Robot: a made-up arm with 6 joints. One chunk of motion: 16 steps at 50 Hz.
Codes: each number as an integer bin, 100 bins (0 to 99) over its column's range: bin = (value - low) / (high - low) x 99, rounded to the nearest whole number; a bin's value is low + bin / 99 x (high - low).
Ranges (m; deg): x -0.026..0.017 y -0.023..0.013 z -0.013..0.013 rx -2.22..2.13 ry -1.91..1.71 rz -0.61..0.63
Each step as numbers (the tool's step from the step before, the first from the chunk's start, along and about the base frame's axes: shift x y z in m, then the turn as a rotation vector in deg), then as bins.
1 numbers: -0.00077 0.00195 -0.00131 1.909 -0.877 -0.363
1 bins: 58 69 45 94 28 20
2 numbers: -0.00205 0.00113 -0.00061 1.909 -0.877 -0.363
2 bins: 55 66 47 94 28 20
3 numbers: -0.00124 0.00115 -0.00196 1.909 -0.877 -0.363
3 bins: 57 66 42 94 28 20
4 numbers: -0.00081 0.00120 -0.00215 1.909 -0.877 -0.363
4 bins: 58 67 41 94 28 20
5 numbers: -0.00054 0.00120 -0.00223 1.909 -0.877 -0.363
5 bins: 59 67 41 94 28 20
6 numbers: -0.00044 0.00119 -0.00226 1.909 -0.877 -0.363
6 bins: 59 67 41 94 28 20
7 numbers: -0.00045 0.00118 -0.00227 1.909 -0.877 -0.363
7 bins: 59 66 41 94 28 20
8 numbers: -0.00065 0.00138 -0.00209 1.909 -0.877 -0.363
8 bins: 58 67 42 94 28 20
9 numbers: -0.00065 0.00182 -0.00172 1.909 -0.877 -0.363
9 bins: 58 68 43 94 28 20
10 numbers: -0.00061 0.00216 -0.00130 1.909 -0.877 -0.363
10 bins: 58 69 45 94 28 20
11 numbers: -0.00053 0.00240 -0.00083 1.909 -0.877 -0.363
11 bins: 59 70 46 94 28 20
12 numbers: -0.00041 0.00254 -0.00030 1.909 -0.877 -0.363
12 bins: 59 70 48 94 28 20
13 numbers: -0.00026 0.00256 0.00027 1.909 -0.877 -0.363
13 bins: 59 70 51 94 28 20
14 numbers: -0.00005 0.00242 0.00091 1.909 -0.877 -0.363
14 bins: 60 70 53 94 28 20
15 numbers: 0.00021 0.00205 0.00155 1.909 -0.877 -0.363
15 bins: 60 69 55 94 28 20
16 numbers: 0.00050 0.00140 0.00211 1.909 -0.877 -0.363
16 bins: 61 67 58 94 28 20
